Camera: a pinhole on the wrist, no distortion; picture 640 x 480 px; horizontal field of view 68.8 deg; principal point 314.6 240.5 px. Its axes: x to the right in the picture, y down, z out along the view. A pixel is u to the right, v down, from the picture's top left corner.
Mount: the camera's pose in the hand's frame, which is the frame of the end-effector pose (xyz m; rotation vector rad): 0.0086 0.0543 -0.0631 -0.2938 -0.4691 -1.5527
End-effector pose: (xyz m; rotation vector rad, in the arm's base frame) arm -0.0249 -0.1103 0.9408 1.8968 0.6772 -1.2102
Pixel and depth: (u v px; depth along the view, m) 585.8 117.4 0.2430
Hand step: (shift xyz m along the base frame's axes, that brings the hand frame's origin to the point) -0.1077 -0.1990 0.0399
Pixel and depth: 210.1 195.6 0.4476
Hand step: 0.0968 -0.4300 0.1123
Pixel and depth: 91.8 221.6 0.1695
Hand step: 0.1274 -0.1545 0.0651
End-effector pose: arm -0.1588 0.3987 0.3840 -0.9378 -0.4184 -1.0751
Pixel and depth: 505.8 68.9 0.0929
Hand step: 0.0443 0.0567 -0.0354
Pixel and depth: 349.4 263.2 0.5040
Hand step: 0.2723 0.3774 0.0974
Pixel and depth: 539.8 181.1 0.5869
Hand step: 0.0854 0.5583 0.1934
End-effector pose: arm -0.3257 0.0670 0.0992 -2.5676 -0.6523 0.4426
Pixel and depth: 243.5 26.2 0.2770
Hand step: -0.0993 -0.1961 -0.2054
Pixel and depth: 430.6 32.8 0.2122
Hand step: -0.1081 -0.0919 -0.1478
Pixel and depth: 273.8 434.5 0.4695
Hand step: 0.1021 -0.0435 -0.4825
